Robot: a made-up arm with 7 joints. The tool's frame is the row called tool. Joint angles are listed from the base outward. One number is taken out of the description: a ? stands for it. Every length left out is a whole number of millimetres.
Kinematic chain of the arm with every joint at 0, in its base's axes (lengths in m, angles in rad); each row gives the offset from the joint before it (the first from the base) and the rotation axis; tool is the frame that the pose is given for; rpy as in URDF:
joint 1: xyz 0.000 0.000 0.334 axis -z
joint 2: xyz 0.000 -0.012 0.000 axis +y
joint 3: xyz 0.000 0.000 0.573 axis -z
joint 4: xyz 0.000 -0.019 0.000 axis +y
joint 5: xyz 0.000 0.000 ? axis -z
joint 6: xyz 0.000 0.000 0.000 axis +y
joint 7: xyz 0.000 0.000 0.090 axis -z
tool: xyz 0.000 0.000 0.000 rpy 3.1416 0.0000 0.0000
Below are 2 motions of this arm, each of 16 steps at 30 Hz.
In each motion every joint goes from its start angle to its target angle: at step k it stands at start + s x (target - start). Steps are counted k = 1, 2, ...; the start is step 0. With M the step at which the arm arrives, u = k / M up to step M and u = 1 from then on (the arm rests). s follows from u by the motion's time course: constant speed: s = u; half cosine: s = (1 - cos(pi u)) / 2; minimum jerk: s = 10 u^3 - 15 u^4 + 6 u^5.
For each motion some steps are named. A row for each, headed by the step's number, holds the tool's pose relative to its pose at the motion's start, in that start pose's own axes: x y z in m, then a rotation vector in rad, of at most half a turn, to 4 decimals.
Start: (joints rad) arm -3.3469 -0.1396 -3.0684 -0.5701 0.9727 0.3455 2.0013
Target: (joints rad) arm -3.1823 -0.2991 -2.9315 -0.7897 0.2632 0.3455 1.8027
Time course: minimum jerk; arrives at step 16
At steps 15, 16:
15: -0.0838 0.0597 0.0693 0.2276 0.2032 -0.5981
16: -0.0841 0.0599 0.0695 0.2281 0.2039 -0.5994

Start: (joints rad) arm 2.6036 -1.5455 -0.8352 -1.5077 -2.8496 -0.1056 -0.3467
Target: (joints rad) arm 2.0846 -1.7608 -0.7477 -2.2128 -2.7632 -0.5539 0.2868
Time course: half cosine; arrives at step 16
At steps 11, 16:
11: 0.5089 0.0303 0.0418 -0.1710 -0.6263 0.6192
16: 0.6058 0.0522 0.1201 -0.2608 -0.7992 0.7595

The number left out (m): 0.475
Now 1 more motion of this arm.
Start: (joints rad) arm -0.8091 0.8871 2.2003 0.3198 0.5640 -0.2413 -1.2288
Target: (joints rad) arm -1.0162 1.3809 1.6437 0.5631 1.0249 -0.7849 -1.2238
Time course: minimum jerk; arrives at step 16
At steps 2, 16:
2: 0.0002 -0.0098 -0.0008 -0.0162 0.0007 -0.0027
16: -0.0170 -0.6399 0.1606 -1.1230 0.0373 -0.1323

